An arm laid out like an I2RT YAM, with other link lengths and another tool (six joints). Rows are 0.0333 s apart.
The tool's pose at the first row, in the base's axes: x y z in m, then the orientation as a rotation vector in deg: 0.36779, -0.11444, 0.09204, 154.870, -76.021, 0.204
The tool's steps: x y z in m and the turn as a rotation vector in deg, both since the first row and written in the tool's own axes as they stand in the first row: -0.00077, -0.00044, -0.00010, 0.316, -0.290, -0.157; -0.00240, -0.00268, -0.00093, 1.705, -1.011, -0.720; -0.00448, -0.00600, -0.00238, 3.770, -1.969, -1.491; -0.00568, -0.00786, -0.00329, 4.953, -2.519, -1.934; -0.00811, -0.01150, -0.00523, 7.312, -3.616, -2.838; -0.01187, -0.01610, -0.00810, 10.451, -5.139, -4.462; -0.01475, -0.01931, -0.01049, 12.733, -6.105, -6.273; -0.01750, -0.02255, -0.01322, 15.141, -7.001, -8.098; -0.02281, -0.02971, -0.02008, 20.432, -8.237, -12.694; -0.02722, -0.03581, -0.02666, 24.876, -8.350, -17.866; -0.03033, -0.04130, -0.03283, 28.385, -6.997, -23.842; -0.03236, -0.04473, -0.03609, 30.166, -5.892, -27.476; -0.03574, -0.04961, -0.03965, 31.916, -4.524, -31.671
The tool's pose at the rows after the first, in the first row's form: 0.36767, -0.11356, 0.09204, 155.339, -76.000, 0.006; 0.36848, -0.11082, 0.09251, 157.118, -75.918, -0.103; 0.36990, -0.10700, 0.09344, 159.683, -75.830, -0.105; 0.37068, -0.10482, 0.09405, 161.156, -75.764, -0.108; 0.37217, -0.10048, 0.09541, -162.882, 75.007, 0.116; 0.37364, -0.09440, 0.09750, -160.739, 71.278, 0.252; 0.37454, -0.08991, 0.09933, -159.573, 67.752, 0.218; 0.37555, -0.08546, 0.10150, -158.275, 64.215, 0.011; 0.37832, -0.07614, 0.10715, -155.795, 55.887, -1.315; 0.38078, -0.06820, 0.11271, -154.363, 47.371, -3.419; 0.38354, -0.06170, 0.11801, -154.172, 38.273, -6.636; 0.38518, -0.05765, 0.12072, -154.206, 32.879, -8.689; 0.38715, -0.05161, 0.12348, -154.305, 26.745, -10.957
